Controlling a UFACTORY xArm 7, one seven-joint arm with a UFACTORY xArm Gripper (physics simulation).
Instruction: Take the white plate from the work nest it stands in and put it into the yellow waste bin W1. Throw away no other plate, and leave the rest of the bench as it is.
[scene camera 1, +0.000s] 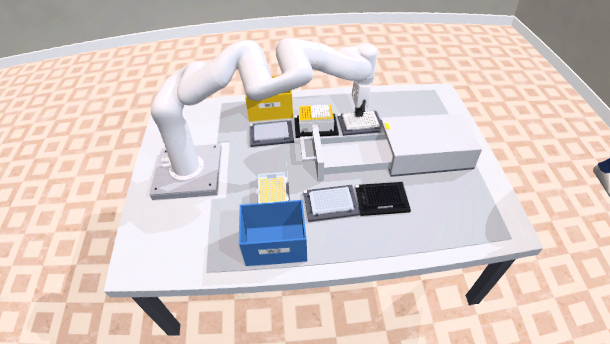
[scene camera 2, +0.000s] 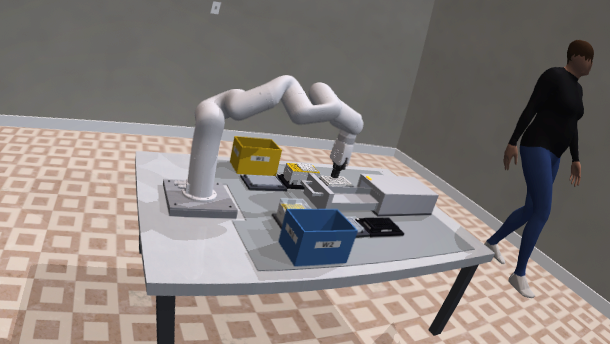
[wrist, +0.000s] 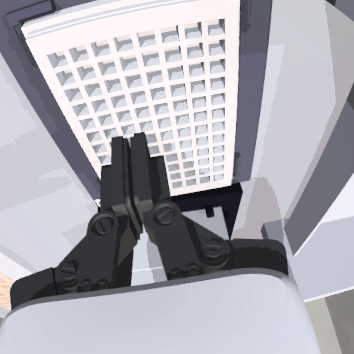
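Where they show: gripper, fingertip midpoint: (scene camera 1: 358, 115) (scene camera 2: 334, 177) (wrist: 133, 153); arm's base at its link origin: (scene camera 1: 186, 168) (scene camera 2: 199, 194).
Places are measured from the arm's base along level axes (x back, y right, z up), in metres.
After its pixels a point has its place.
The white plate (scene camera 1: 371, 120) @(x -0.663, y -0.273, z -0.003 m) (scene camera 2: 334, 181) @(x -0.605, y -0.258, z 0.000 m) (wrist: 172, 60) @(x -0.660, y -0.269, z 0.000 m) with square wells sits flat in its dark grey work nest (scene camera 1: 358, 132) @(x -0.609, y -0.215, z -0.016 m) (wrist: 253, 95) @(x -0.631, y -0.222, z -0.013 m) at the back of the bench, left of the grey drawer cabinet. My gripper (scene camera 1: 359, 114) @(x -0.613, y -0.288, z 0.007 m) (scene camera 2: 334, 176) @(x -0.613, y -0.288, z 0.007 m) (wrist: 133, 153) @(x -0.613, y -0.288, z 0.007 m) is shut with nothing between its fingers. The fingertips are together over the plate's surface, towards one end and off its centre line in the wrist view. Whether they touch the plate I cannot tell. The yellow bin W1 (scene camera 1: 256, 112) @(x -0.215, y -0.288, z 0.018 m) (scene camera 2: 244, 162) @(x -0.203, y -0.287, z 0.027 m) stands at the back left, partly behind the arm in scene camera 1.
A yellow-topped tip box (scene camera 1: 316, 122) @(x -0.450, y -0.214, z 0.030 m) stands between the plate and a pale flat plate (scene camera 1: 272, 131) @(x -0.285, y -0.202, z -0.005 m). The cabinet (scene camera 1: 434, 140) @(x -0.860, y -0.079, z 0.077 m) has its drawer (scene camera 1: 356, 161) @(x -0.593, y -0.053, z -0.008 m) pulled out. In front are the blue bin W2 (scene camera 1: 273, 253) @(x -0.346, y 0.343, z 0.034 m), another tip box (scene camera 1: 272, 190) @(x -0.325, y 0.133, z 0.052 m), a pale plate (scene camera 1: 331, 200) @(x -0.505, y 0.126, z -0.001 m) and a black plate (scene camera 1: 383, 196) @(x -0.672, y 0.107, z -0.001 m).
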